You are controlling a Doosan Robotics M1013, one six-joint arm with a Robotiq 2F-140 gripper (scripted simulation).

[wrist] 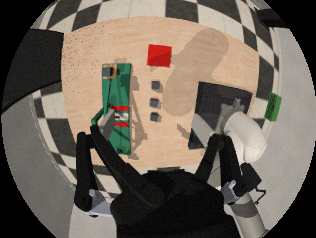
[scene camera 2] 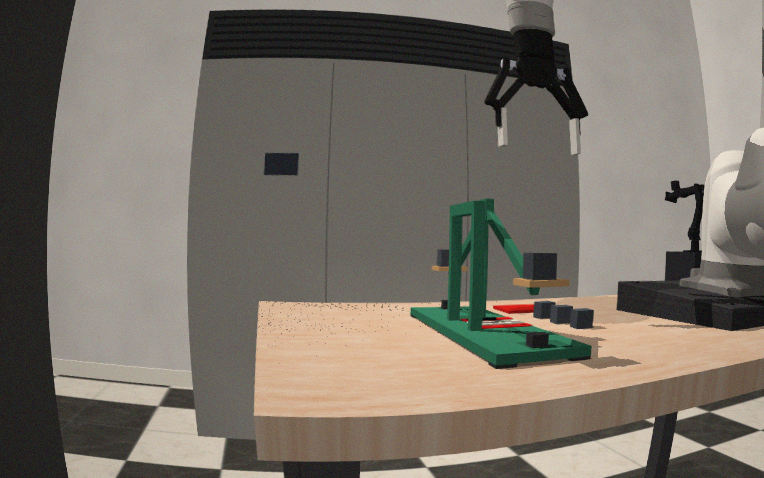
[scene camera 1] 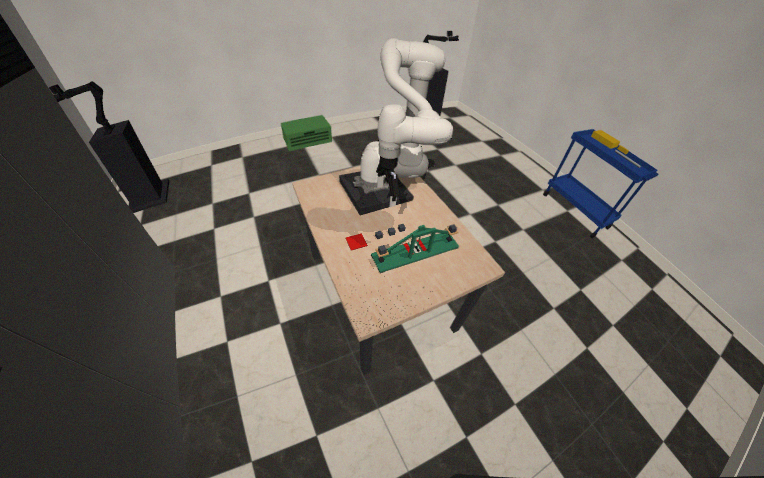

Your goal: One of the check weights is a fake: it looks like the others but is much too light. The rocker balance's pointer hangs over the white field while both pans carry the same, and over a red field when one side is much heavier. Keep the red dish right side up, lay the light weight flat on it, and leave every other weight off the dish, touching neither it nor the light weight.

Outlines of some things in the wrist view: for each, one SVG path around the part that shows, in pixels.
The gripper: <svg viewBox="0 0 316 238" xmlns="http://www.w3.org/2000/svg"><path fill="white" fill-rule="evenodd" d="M77 134L77 186L74 203L80 210L93 218L98 216L113 217L117 228L116 238L241 238L233 216L226 214L224 211L225 204L234 204L248 191L248 186L241 175L232 138L227 135L221 138L198 114L193 115L191 127L207 150L195 174L186 172L185 169L176 169L168 172L148 170L148 173L141 175L130 163L125 163L108 143L108 139L116 124L115 109L110 109L99 125L90 126L91 134L86 135L85 132ZM217 150L219 150L220 191L207 183ZM90 149L95 148L100 159L123 190L111 203L107 203L102 193L98 191Z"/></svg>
A green rocker balance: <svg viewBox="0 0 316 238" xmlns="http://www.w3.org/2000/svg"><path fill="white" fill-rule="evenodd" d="M102 64L102 68L113 67L113 76L102 77L103 108L91 119L91 124L98 125L98 120L102 117L103 113L104 118L110 109L115 109L116 124L111 132L108 143L117 154L131 155L129 133L131 63Z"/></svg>
